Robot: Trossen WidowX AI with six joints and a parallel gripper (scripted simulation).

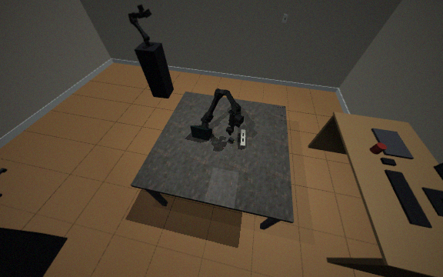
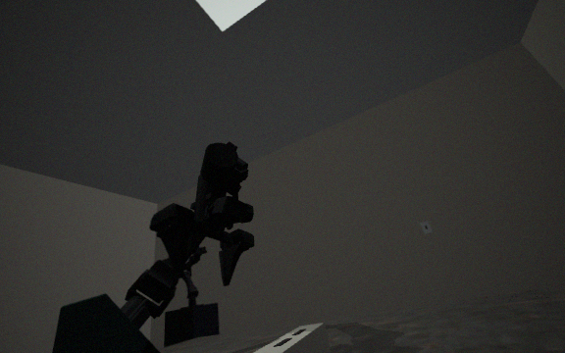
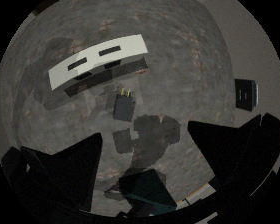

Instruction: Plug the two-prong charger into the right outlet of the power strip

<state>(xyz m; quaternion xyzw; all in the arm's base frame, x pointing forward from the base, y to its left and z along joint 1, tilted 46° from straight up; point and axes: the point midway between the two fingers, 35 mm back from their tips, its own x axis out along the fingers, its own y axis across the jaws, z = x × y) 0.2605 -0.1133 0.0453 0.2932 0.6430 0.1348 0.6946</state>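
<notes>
My gripper tip is now 130 mm above the charger and 20 mm short of it.
</notes>
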